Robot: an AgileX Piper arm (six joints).
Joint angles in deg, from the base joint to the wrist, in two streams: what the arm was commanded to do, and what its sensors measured. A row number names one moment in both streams.
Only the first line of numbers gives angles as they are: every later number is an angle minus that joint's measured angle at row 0.
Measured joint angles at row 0:
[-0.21, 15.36, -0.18, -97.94, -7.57, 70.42]
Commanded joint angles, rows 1 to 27:
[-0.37, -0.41, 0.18, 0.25, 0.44, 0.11]
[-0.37, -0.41, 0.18, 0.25, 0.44, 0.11]
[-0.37, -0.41, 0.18, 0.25, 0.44, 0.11]
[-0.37, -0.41, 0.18, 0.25, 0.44, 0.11]
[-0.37, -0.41, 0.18, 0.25, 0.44, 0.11]
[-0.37, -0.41, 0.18, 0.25, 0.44, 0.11]
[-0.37, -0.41, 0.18, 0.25, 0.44, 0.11]
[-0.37, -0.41, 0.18, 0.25, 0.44, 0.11]
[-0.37, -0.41, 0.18, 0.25, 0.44, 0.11]
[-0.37, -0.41, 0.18, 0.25, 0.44, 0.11]
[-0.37, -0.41, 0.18, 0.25, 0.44, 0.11]
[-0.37, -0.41, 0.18, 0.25, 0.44, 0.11]
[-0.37, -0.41, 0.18, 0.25, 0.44, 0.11]
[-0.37, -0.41, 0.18, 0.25, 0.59, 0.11]
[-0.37, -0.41, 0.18, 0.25, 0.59, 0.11]
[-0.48, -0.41, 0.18, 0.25, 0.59, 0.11]
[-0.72, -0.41, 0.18, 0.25, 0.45, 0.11]
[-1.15, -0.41, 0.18, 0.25, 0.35, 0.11]
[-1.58, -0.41, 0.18, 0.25, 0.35, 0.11]
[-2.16, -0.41, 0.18, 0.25, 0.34, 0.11]
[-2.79, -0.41, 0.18, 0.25, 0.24, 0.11]
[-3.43, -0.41, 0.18, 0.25, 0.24, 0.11]
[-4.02, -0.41, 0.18, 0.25, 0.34, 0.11]
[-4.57, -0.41, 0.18, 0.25, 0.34, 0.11]
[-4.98, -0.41, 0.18, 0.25, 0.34, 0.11]
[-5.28, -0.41, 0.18, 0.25, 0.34, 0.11]
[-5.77, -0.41, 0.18, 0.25, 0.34, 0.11]
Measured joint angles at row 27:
[-4.00, 0.00, 0.00, 0.00, 0.00, 0.00]
